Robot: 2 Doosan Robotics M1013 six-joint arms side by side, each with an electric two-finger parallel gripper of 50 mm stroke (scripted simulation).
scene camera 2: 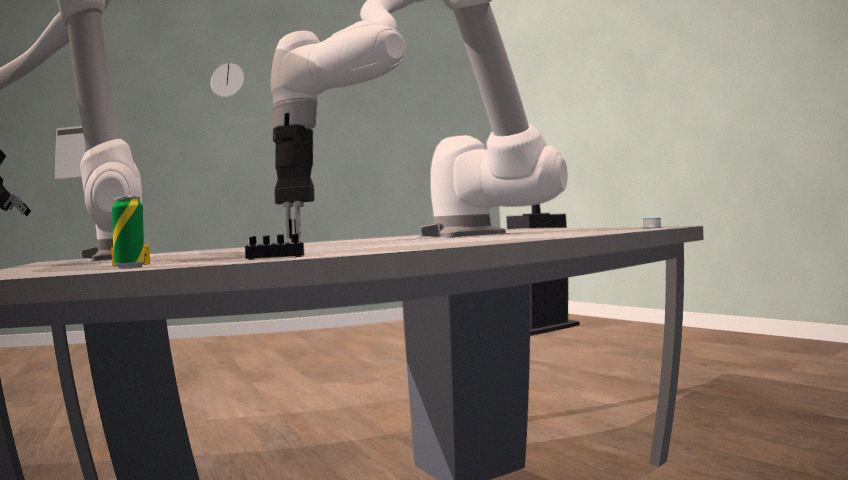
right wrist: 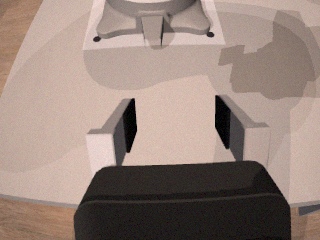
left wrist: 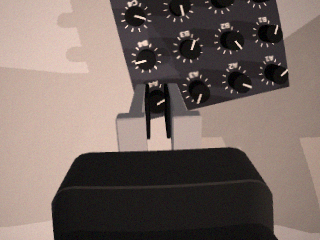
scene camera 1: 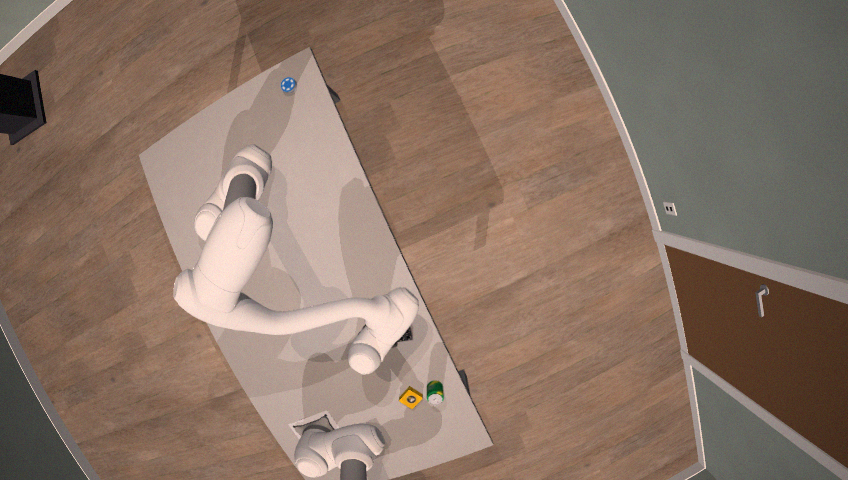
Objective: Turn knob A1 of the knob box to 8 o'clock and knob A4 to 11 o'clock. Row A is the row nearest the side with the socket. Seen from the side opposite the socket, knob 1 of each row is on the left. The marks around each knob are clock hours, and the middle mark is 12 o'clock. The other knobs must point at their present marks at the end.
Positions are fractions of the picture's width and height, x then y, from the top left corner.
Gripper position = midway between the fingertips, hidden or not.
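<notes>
I can see my left gripper (scene camera 2: 0.35,0.50) (left wrist: 0.49,0.42), and there's my right gripper (right wrist: 0.55,0.47) as well. Then I can see a can (scene camera 2: 0.15,0.44), but in the right wrist view the can is out of frame, and in the left wrist view it's out of frame too.
</notes>
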